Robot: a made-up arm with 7 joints. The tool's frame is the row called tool.
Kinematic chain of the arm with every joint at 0, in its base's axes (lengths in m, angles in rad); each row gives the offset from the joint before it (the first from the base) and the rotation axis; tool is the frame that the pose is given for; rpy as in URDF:
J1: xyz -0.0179 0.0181 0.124 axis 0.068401 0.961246 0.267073
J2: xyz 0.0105 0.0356 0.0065 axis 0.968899 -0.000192 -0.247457
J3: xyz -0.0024 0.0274 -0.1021 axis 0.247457 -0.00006 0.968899
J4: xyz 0.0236 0.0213 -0.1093 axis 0.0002 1 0.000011
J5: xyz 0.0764 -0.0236 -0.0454 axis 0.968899 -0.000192 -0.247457
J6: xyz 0.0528 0.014 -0.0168 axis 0.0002 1 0.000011
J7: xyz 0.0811 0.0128 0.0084 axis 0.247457 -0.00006 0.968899
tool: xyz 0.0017 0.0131 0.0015 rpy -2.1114 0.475 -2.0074
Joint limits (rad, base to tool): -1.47..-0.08 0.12..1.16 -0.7..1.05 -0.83..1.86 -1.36..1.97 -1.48..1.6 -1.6..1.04
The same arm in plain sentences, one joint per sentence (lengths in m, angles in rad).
The arm has seven revolute joints in a row. What follows holds with every joint at zero, and every direction is one of the base frame's. Joint 1 sits 0.0179 m along -x and 0.0181 m along +y and 0.124 m along +z from the base frame's origin and turns about the direction (0.068403, 0.961235, 0.26711), from -1.47 to -0.08 rad. Joint 2 sits 0.0105 m along +x and 0.0356 m along +y and 0.0065 m along +z from joint 1 and turns about the direction (0.968889, -0.0002, -0.247497), from 0.12 to 1.16 rad. Joint 3 sits 0.0024 m along -x and 0.0274 m along +y and 0.1021 m along -z from joint 2 and turns about the direction (0.247497, -0.0001, 0.968889), from -0.7 to 1.05 rad. Joint 4 sits 0.0236 m along +x and 0.0213 m along +y and 0.1093 m along -z from joint 3 and turns about the direction (0.0002, 1, 0), from -0.83 to 1.86 rad. Joint 5 sits 0.0764 m along +x and 0.0236 m along -y and 0.0454 m along -z from joint 4 and turns about the direction (0.968889, -0.0002, -0.247497), from -1.36 to 1.97 rad. Joint 6 sits 0.0528 m along +x and 0.014 m along +y and 0.0168 m along -z from joint 5 and turns about the direction (0.0002, 1, 0), from -1.48 to 1.6 rad. Joint 7 sits 0.0811 m along +x and 0.0128 m along +y and 0.0084 m along +z from joint 6 and turns about the direction (0.247497, -0.0001, 0.968889), from -1.6 to 1.04 rad. The tool frame, which is the frame that the pose is given for, sits 0.0017 m along +x and 0.0131 m along +y and 0.0015 m along +z from joint 7; its axes are the base frame's turned by roll -2.1114, pitch 0.475 and yaw -2.0074 rad (as in URDF: about the fixed x, then y, then z).
